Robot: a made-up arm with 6 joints.
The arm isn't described. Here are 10 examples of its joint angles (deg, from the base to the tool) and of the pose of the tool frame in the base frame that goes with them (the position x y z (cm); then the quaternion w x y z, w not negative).
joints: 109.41 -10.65 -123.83 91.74 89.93 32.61
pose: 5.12 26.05 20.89 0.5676 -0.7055 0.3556 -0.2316
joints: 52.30 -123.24 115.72 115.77 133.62 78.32
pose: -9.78 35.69 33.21 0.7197 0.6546 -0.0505 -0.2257
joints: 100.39 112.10 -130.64 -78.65 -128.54 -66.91
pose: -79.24 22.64 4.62 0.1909 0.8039 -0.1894 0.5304
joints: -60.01 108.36 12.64 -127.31 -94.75 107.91
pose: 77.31 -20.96 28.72 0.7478 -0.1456 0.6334 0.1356
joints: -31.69 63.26 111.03 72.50 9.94 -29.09
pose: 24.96 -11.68 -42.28 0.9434 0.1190 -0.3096 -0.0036
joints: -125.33 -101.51 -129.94 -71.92 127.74 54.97
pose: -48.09 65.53 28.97 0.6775 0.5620 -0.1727 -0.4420
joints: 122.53 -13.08 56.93 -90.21 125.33 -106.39
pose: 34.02 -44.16 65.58 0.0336 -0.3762 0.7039 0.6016
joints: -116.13 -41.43 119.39 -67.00 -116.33 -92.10
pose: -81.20 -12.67 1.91 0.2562 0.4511 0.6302 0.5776
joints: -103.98 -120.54 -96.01 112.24 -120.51 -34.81
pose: 49.64 66.08 -4.73 0.2676 -0.2073 -0.4660 0.8175
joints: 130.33 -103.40 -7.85 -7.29 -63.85 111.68
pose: -1.11 72.17 -1.92 0.0180 -0.9635 0.1131 -0.2421
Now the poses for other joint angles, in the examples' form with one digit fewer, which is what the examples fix.
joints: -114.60 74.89 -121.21 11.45 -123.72 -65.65
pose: 5.6 14.5 -20.8 0.187 -0.239 0.481 -0.822
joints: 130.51 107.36 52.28 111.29 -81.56 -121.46
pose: -33.3 -23.6 33.2 0.516 -0.389 -0.763 0.016
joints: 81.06 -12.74 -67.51 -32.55 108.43 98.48
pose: 41.1 -34.2 5.7 0.062 -0.394 -0.651 0.646
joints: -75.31 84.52 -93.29 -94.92 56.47 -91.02
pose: 69.6 -34.9 24.8 0.517 0.307 -0.727 -0.333
